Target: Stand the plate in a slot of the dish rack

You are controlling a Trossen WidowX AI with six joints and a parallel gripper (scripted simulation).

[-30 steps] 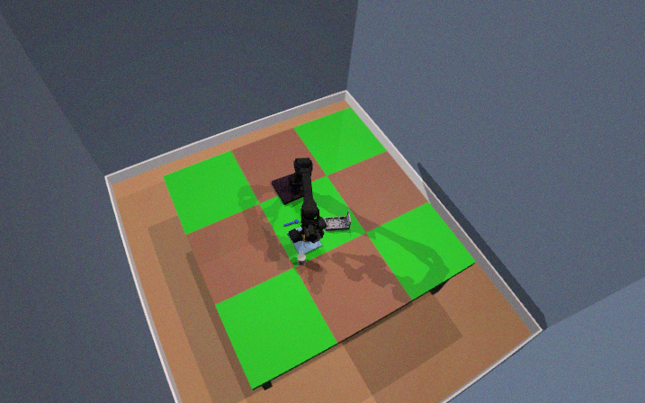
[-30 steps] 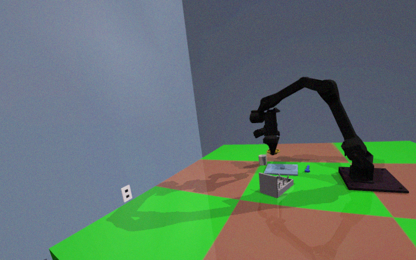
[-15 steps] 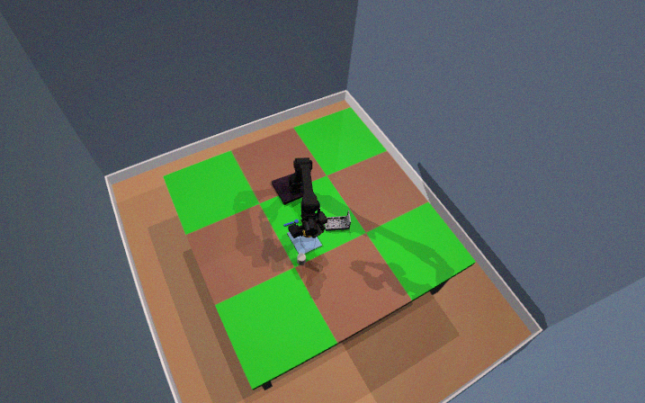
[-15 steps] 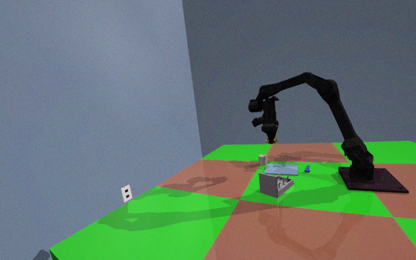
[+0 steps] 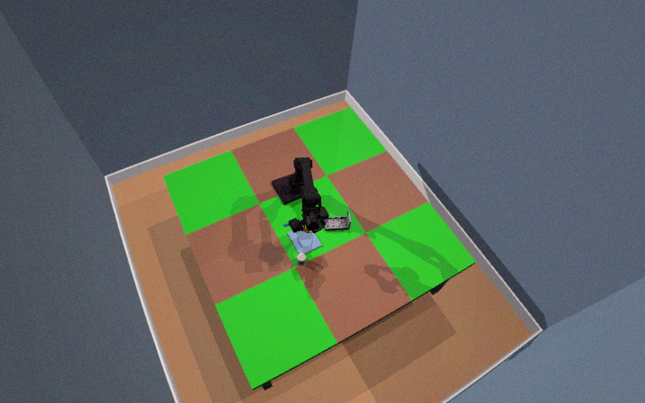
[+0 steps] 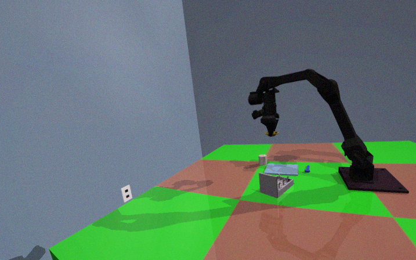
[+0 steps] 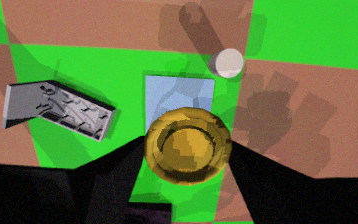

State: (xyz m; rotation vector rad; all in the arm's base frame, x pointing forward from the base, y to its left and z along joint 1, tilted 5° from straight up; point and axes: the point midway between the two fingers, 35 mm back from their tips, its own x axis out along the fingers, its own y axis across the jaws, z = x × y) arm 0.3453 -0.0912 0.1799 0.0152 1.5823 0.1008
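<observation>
My gripper tip is now 50 mm past the grey dish rack, 190 mm to the right of it and 150 mm above it. From my gripper tip the other things lie so: yellow plate 10 mm above; then light blue mat 30 mm behind, 170 mm below; then white cup 70 mm ahead, 70 mm to the right, 150 mm below.
</observation>
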